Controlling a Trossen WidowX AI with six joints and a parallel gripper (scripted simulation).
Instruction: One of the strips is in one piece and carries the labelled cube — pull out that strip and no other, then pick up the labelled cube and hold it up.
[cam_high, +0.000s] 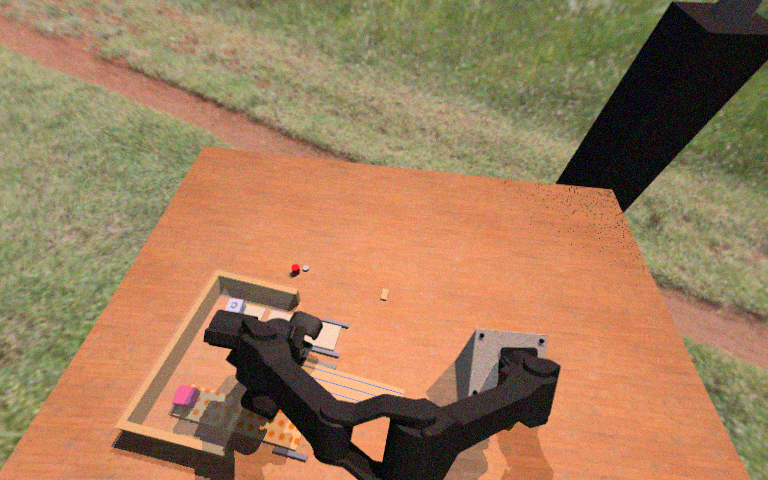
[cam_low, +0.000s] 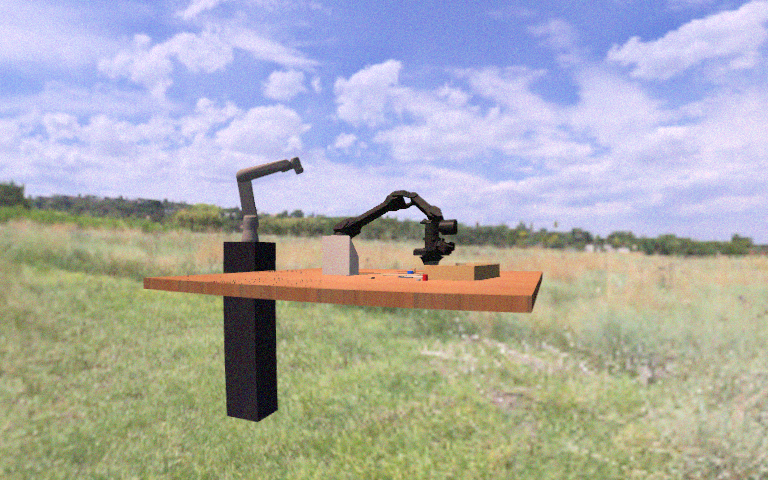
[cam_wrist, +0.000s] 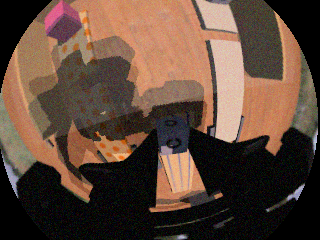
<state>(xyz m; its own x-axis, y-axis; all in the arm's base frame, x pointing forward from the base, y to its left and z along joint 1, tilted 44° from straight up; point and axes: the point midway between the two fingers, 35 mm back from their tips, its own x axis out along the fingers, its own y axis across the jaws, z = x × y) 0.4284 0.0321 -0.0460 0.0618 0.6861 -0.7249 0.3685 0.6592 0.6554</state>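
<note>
The blue-striped strip is 110 mm behind my gripper tip, 20 mm to the left of it and 10 mm below it. From my gripper tip the other things lie so: orange-dotted strip 90 mm to the left, 30 mm ahead, 10 mm below; then red piece 250 mm to the right, 30 mm ahead; then plain beige strip 100 mm to the right, 10 mm below, 10 mm behind.
</note>
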